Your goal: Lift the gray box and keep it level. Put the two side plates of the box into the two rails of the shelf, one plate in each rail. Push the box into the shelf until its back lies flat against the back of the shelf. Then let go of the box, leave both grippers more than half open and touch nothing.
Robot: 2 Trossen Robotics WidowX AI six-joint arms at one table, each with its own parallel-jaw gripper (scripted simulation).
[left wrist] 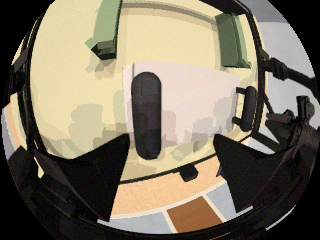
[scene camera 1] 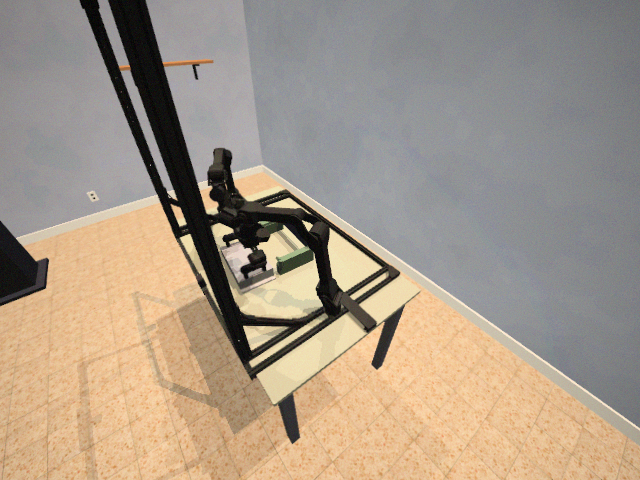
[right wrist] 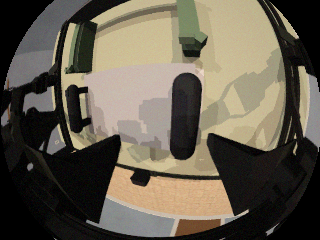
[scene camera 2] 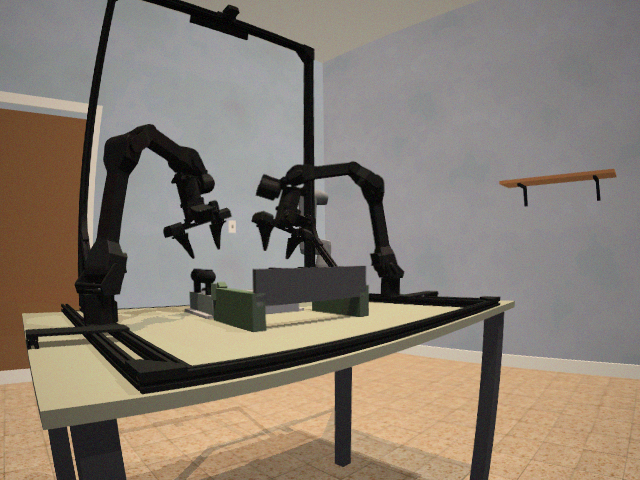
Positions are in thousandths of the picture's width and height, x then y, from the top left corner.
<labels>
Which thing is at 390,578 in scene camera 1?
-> A gray box.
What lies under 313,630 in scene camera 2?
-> A gray box.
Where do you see a gray box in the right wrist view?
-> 423,427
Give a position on a gray back plate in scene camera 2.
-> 440,597
</labels>
